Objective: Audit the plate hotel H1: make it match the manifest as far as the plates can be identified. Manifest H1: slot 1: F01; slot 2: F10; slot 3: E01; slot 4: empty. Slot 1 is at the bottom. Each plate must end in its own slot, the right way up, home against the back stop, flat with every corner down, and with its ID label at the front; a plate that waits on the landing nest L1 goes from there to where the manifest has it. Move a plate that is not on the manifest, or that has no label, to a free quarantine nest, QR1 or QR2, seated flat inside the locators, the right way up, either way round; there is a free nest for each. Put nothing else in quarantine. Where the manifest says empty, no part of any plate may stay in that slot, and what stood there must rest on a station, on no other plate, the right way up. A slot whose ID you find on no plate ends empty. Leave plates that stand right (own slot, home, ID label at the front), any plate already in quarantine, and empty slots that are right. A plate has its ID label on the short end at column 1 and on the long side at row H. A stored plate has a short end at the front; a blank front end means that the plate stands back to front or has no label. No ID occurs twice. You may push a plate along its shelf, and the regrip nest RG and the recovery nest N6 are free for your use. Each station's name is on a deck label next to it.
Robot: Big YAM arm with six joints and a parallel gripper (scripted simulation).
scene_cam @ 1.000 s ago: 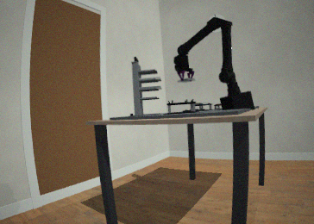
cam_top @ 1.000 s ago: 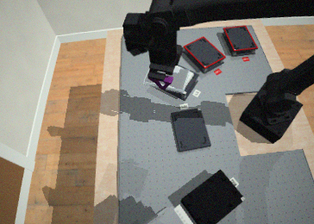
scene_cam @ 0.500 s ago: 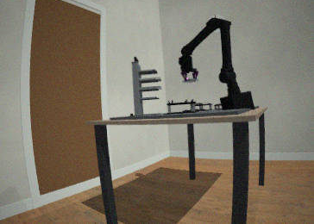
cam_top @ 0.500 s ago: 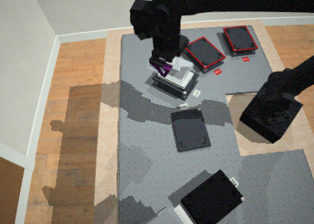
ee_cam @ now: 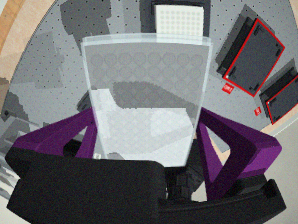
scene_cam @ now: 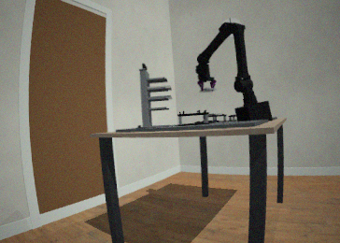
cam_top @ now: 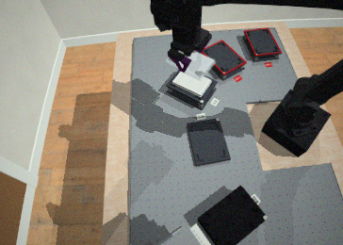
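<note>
My hand is 18 cm past the red-edged nest, 18 cm to the left of it and 21 cm above it. Also, from my hand: pale plate right at my hand; L1 label 10 cm behind, 1 cm to the left, 25 cm below; black nest 3 cm behind, 44 cm to the left, 19 cm below.
</note>
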